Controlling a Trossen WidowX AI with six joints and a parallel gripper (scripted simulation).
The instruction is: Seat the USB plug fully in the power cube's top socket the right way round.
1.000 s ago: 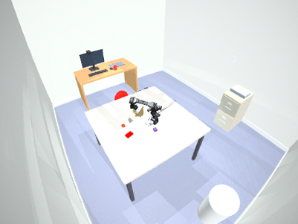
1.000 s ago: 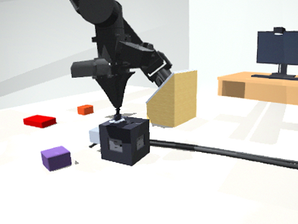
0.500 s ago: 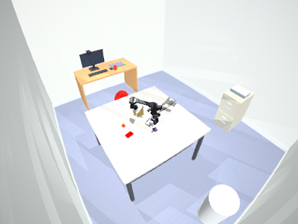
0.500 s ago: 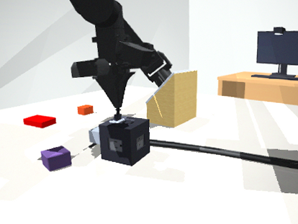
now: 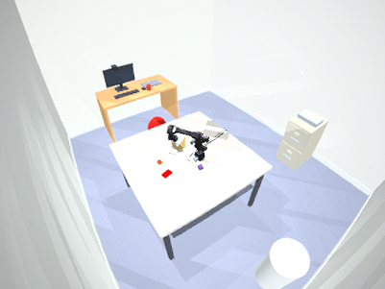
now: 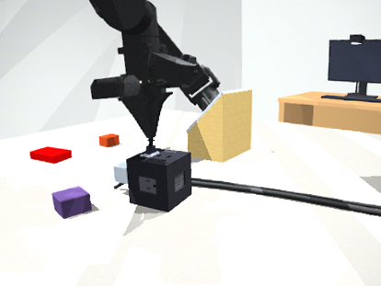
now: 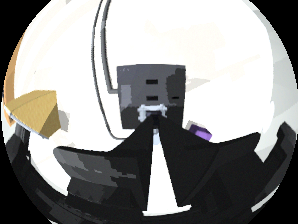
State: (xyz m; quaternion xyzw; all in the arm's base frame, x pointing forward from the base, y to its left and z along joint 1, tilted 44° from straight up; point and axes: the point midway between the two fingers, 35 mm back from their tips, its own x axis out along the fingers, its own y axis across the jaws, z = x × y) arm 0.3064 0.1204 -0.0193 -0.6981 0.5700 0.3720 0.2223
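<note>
Right now the USB plug is 20 mm below my gripper tip. Also, from my gripper tip: flat red block (380 mm to the right, 90 mm below, 20 mm ahead); then purple block (120 mm ahead, 90 mm below, 60 mm to the right); then socket (30 mm below).
</note>
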